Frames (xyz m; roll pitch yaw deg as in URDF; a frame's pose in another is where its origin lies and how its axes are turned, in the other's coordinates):
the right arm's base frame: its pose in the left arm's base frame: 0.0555 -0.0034 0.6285 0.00 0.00 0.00
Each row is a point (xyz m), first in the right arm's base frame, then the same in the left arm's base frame.
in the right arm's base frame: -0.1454 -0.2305 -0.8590
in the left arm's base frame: -0.0899 -0.2339 -0.2305
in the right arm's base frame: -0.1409 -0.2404 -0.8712
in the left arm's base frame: -0.0854 -0.2438 -0.2427
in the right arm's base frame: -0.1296 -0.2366 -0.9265
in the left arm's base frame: -0.0741 -0.2400 -0.2980
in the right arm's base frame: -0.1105 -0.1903 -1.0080
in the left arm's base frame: -0.0550 -0.1937 -0.3795
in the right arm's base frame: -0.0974 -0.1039 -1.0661
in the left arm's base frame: -0.0419 -0.1073 -0.4376
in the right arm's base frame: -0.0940 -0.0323 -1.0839
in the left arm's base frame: -0.0385 -0.0357 -0.4554
